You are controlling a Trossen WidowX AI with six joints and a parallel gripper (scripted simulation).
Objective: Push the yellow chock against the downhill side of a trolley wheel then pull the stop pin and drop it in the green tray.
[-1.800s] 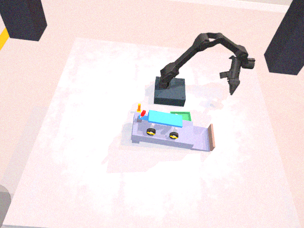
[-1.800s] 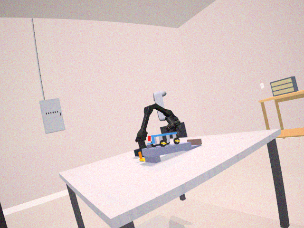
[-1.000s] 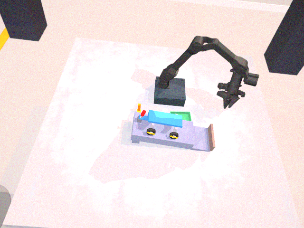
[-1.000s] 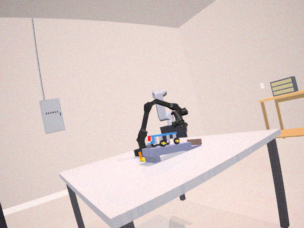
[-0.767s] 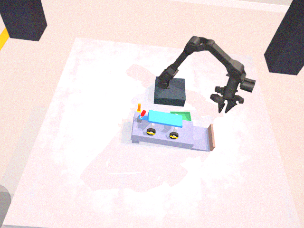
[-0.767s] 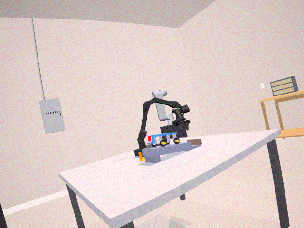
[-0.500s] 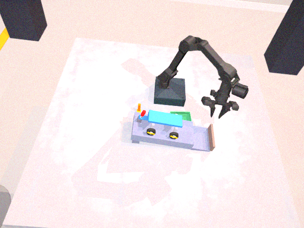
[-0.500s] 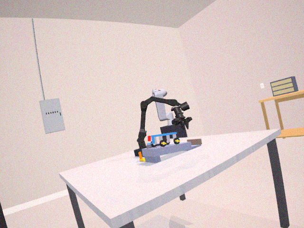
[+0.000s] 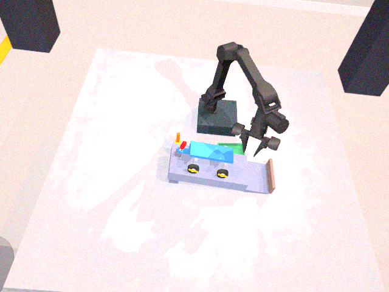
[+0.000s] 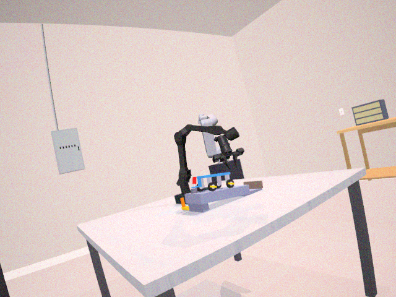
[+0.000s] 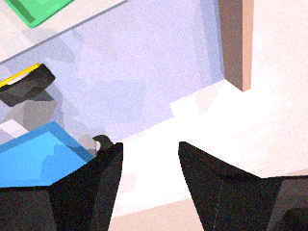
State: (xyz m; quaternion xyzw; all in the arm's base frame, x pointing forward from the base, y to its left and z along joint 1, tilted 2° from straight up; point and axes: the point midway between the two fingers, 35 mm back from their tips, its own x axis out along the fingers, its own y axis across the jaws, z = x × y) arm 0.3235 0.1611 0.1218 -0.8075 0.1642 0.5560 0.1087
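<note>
The red-headed stop pin is 20 mm behind my gripper tip, 270 mm to the right of it and 30 mm below it. Also, from my gripper tip: brown end board (120 mm to the left, 130 mm below); then blue trolley (150 mm to the right, 50 mm below); then lilac ramp (150 mm to the right, 110 mm below).
</note>
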